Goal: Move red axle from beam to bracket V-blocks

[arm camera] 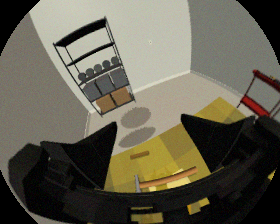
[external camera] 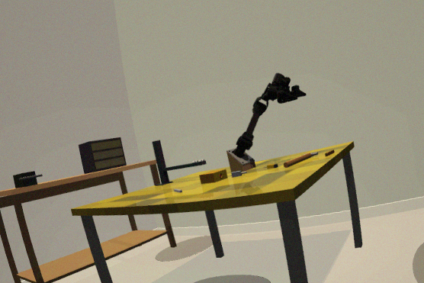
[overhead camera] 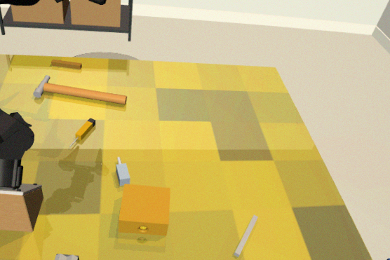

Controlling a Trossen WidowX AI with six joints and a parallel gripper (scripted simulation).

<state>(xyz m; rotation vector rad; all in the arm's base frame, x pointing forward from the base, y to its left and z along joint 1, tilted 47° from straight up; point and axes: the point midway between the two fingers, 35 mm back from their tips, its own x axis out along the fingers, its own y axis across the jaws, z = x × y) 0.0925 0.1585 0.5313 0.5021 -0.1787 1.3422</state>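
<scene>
My gripper tip is now 53 cm to the left of the orange beam, 31 cm above it and 18 cm short of it. Round my gripper tip: brown stick (33 cm below, 7 cm to the left, 7 cm behind); yellow screwdriver (33 cm below, 26 cm to the right, 2 cm ahead).
</scene>
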